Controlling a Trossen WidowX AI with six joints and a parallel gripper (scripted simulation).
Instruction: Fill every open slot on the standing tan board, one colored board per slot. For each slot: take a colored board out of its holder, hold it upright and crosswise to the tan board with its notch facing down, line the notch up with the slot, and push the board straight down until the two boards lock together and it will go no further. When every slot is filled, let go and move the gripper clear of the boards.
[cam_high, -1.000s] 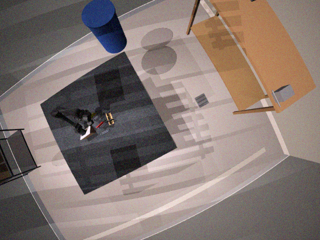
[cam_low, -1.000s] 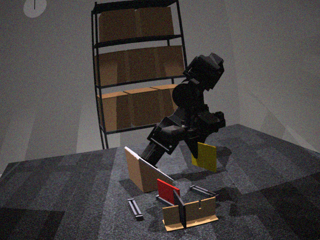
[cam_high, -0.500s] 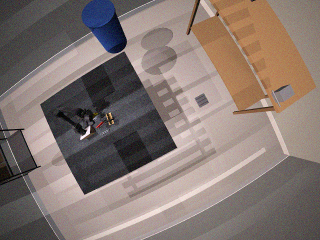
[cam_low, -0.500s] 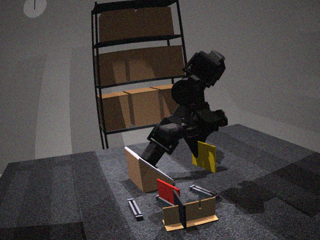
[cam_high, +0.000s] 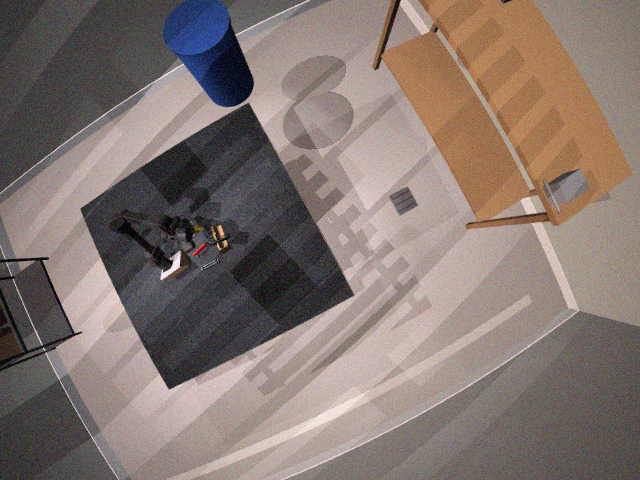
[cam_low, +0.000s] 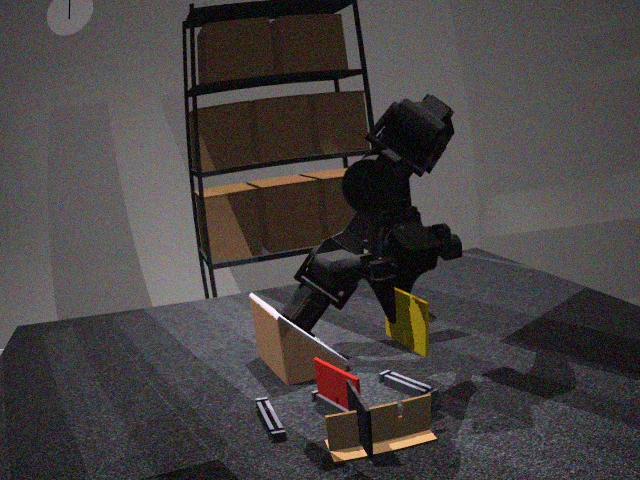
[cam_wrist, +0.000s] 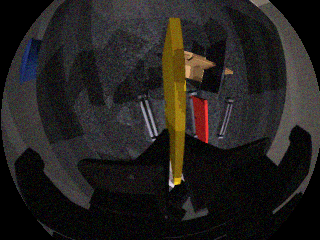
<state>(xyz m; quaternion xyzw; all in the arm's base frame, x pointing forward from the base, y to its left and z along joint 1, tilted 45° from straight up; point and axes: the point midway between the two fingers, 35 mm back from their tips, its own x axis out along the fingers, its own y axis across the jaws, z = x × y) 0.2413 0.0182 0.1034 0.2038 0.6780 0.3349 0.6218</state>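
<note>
The tan board is 10 cm ahead of my gripper tip, 6 cm to the right of it and 10 cm below it. Round my gripper tip: red board: 2 cm behind, 8 cm to the right, 10 cm below; dark board: 10 cm ahead, 8 cm to the right, 8 cm below; yellow board: 3 cm ahead, 1 cm above.
</note>
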